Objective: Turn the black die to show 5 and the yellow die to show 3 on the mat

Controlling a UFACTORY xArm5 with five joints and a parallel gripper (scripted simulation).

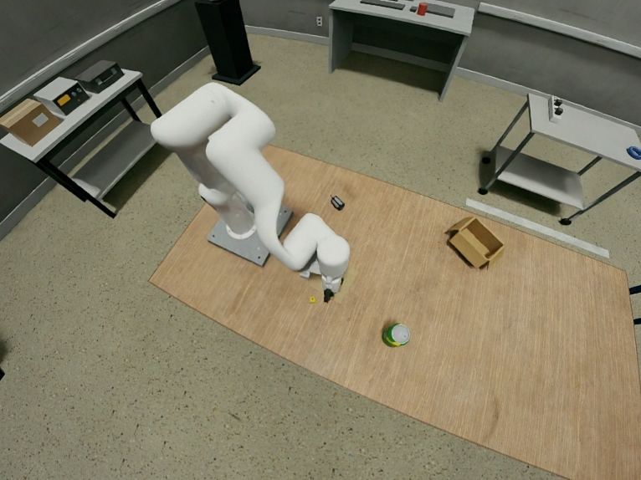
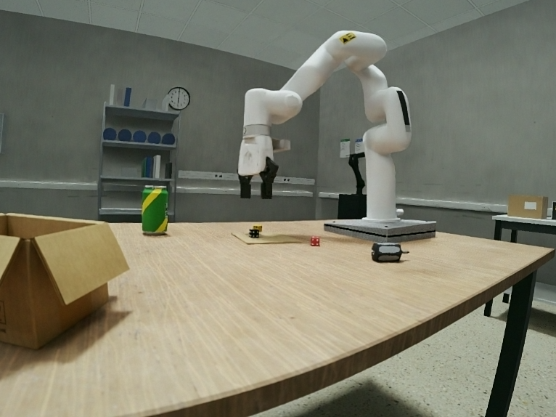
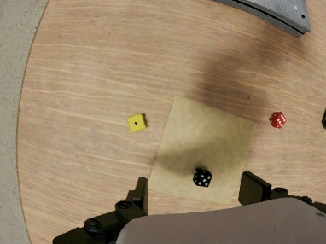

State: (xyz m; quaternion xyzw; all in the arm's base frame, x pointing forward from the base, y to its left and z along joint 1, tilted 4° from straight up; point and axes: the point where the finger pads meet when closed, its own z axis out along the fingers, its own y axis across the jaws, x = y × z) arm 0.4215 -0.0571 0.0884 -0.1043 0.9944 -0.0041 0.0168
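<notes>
The yellow die lies 40 mm behind my hand, 70 mm to the right of it and 100 mm below it. Also, from my hand: black die: 20 mm ahead, 40 mm to the left, 100 mm below; tan mat: 10 mm behind, 40 mm to the left, 110 mm below; red die: 90 mm behind, 150 mm to the left, 100 mm below.
</notes>
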